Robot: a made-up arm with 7 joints. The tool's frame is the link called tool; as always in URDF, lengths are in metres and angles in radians. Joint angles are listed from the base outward.
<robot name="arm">
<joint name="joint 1" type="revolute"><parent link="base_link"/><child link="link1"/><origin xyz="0 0 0.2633" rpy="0 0 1.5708"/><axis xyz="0 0 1"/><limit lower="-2.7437" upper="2.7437"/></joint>
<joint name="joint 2" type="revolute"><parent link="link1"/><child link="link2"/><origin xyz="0 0 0" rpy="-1.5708 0 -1.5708"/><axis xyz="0 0 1"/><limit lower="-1.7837" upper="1.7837"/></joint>
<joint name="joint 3" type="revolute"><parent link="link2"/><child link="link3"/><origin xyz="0 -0.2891 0" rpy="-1.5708 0 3.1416"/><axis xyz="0 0 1"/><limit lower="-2.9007" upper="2.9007"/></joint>
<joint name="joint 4" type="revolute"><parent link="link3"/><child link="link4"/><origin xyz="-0.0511 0 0" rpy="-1.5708 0 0"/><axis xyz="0 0 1"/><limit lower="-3.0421" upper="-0.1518"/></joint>
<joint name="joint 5" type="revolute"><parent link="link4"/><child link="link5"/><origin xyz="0.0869 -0.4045 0" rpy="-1.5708 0 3.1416"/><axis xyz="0 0 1"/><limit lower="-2.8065" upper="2.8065"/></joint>
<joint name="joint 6" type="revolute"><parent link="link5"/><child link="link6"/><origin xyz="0 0 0" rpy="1.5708 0 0"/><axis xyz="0 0 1"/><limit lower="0.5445" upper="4.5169"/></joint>
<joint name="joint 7" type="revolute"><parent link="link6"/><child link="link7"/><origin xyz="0.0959 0 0" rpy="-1.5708 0 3.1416"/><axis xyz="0 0 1"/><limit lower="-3.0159" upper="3.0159"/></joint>
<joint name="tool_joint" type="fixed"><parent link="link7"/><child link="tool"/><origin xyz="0 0 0" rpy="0 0 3.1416"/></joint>
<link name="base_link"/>
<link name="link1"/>
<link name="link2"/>
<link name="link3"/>
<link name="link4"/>
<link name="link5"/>
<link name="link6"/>
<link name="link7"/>
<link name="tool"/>
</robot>
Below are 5 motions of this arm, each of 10 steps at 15 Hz.
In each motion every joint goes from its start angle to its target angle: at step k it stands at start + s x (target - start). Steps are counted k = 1, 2, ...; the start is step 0. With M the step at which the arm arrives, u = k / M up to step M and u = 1 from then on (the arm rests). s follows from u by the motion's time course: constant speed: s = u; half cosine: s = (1 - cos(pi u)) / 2; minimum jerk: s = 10 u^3 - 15 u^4 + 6 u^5.
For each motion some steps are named. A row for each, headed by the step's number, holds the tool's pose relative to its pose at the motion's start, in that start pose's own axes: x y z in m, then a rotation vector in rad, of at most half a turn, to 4 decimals.
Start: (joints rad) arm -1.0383 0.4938 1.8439 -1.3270 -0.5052 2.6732 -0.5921
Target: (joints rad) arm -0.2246 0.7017 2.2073 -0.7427 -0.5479 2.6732 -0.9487
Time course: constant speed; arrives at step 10
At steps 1, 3, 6, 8, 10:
1: 0.0286 -0.0054 -0.0121 0.0318 0.1071 -0.0184
3: 0.0722 -0.0085 -0.0399 0.0872 0.3161 -0.0308
6: 0.1032 0.0053 -0.0753 0.1538 0.6062 0.0117
8: 0.1031 0.0222 -0.0838 0.1909 0.7752 0.0792
10: 0.0902 0.0389 -0.0742 0.2256 0.9179 0.1747

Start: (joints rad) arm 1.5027 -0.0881 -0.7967 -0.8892 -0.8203 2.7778 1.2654
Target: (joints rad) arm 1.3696 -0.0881 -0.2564 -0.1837 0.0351 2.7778 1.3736
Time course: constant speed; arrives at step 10
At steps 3, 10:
3: 0.0880 -0.0321 -0.0761 0.2292 0.0087 0.3749
10: 0.2527 0.0368 -0.2511 0.8471 -0.1503 1.2156

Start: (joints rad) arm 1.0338 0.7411 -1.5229 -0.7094 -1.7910 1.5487 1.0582
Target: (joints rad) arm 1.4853 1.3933 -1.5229 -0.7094 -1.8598 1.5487 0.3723
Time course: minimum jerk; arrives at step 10
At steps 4, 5, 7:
4: 0.0659 0.0942 -0.1614 0.1091 0.1814 -0.0693
5: 0.0894 0.1657 -0.2471 0.1413 0.2944 -0.0979
7: 0.1003 0.3198 -0.3870 0.1391 0.5046 -0.1292

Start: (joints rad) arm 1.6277 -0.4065 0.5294 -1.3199 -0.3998 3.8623 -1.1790
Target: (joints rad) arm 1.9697 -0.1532 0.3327 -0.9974 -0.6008 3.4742 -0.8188
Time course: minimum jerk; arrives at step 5
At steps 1, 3, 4, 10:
1: -0.0045 0.0017 0.0031 0.0100 -0.0078 0.0229
3: -0.0469 0.0048 0.0337 0.1279 -0.1049 0.2591
4: -0.0592 -0.0012 0.0460 0.1804 -0.1527 0.3504
10: -0.0614 -0.0030 0.0487 0.1922 -0.1639 0.3701

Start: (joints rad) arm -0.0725 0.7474 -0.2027 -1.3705 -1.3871 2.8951 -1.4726
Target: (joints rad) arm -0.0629 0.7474 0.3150 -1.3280 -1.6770 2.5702 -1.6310
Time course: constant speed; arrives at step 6
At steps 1, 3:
1: 0.0103 0.0353 -0.0145 -0.0319 0.0004 -0.0586
3: 0.0280 0.1018 -0.0525 -0.0970 -0.0171 -0.1688

